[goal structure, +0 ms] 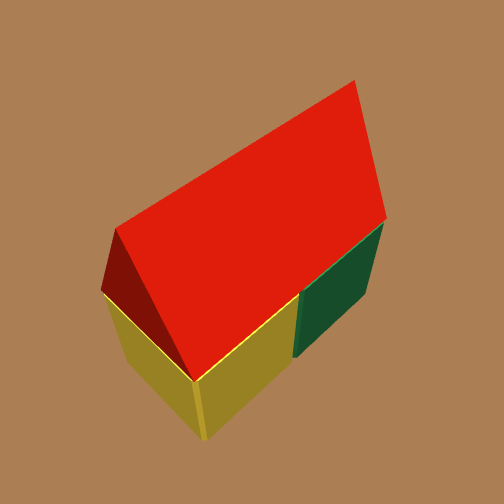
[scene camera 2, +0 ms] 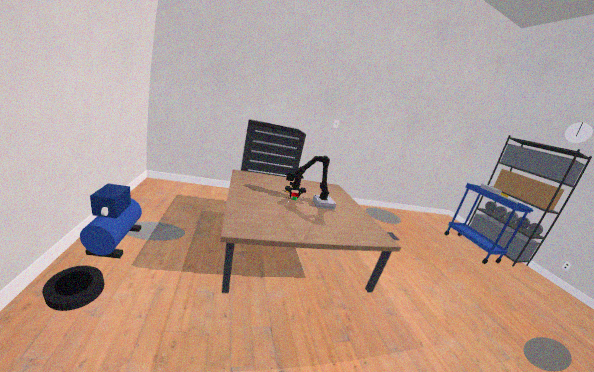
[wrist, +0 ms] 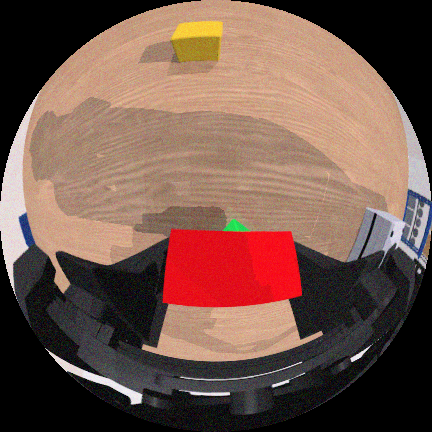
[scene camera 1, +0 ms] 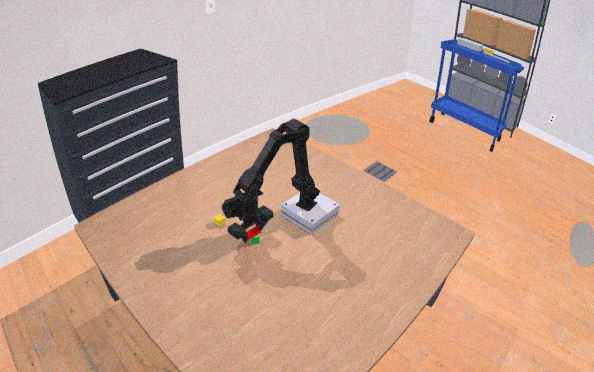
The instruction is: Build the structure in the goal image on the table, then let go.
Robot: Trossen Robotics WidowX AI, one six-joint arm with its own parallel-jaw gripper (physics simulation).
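Pixels of known places: gripper, between the fingertips: [scene camera 2: 293,197] [wrist: 228,239] [scene camera 1: 251,238]; arm's base, origin of its link: [scene camera 2: 323,198] [wrist: 384,262] [scene camera 1: 306,204].
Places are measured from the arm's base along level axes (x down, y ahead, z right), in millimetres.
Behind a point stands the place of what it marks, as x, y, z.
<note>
My gripper [scene camera 1: 254,233] {44, 261, 73} [scene camera 2: 295,193] {44, 261, 73} [wrist: 228,239] {44, 261, 73} is shut on a wide red block, with one finger against each end of it. The red block [scene camera 1: 253,233] {10, 263, 60} [scene camera 2: 295,193] {-3, 258, 65} [wrist: 220,267] {8, 268, 80} lies level, directly over a green block. The green block [scene camera 1: 255,240] {38, 266, 49} [scene camera 2: 294,198] {39, 264, 47} [wrist: 235,226] {41, 256, 84} is mostly hidden under it; a corner of it shows past the red block's edge in the wrist view. I cannot tell whether the two touch. A yellow cube [scene camera 1: 219,220] {25, 281, 224} [wrist: 197,44] stands apart on the table [scene camera 1: 350,315] {56, 350, -423} [scene camera 2: 300,225] {55, 363, -389}, beyond the gripper in the wrist view.
The arm's pale base [scene camera 1: 311,215] {1, 47, -55} [scene camera 2: 325,202] {4, 14, -75} [wrist: 375,235] {23, 68, 53} stands on the table, to the right of the blocks. A dark drawer cabinet [scene camera 1: 125,115] [scene camera 2: 274,145] stands behind the table. A blue cart [scene camera 1: 470,116] [scene camera 2: 477,239] stands on the floor at the right.
</note>
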